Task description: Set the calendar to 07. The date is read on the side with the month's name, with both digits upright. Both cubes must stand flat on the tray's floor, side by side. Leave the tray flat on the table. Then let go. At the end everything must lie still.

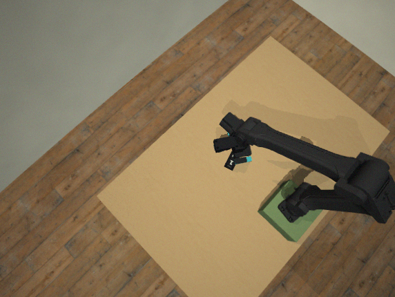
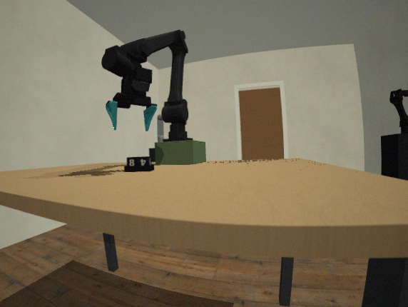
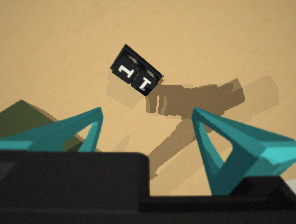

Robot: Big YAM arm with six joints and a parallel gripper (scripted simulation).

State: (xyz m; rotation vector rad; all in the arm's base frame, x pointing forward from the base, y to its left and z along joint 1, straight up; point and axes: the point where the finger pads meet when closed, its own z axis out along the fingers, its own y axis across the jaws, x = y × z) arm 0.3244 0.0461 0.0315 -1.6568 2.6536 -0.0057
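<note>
The digit cube is 100 mm below my hand. Also, from my hand: black calendar tray (120 mm below, 10 mm to the left, 10 mm behind).
</note>
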